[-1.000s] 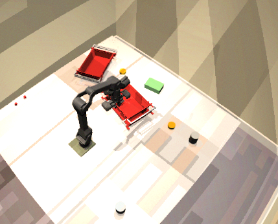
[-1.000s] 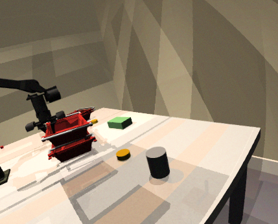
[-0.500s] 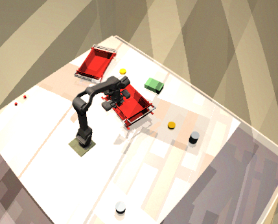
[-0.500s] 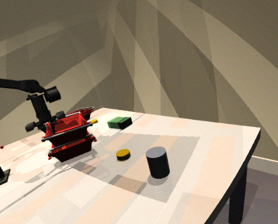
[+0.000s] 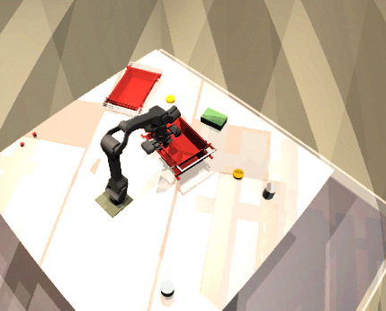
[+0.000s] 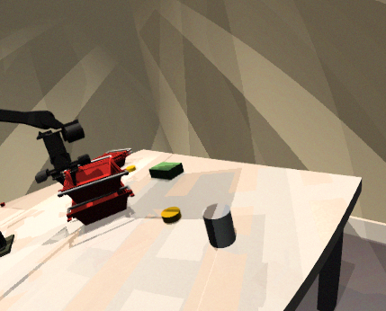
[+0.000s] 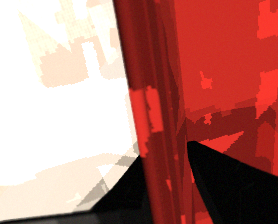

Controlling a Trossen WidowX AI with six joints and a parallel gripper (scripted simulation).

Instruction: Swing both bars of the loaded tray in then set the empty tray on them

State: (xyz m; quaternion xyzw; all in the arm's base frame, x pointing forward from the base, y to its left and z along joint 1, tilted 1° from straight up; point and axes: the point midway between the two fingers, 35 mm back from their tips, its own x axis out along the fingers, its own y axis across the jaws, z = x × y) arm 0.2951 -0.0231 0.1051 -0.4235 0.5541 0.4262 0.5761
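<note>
The red tray is 80 mm ahead of my gripper tip, 30 mm above it and 20 mm to the right of it. Also, from my gripper tip: green block: 350 mm ahead, 70 mm to the right, 60 mm below.
</note>
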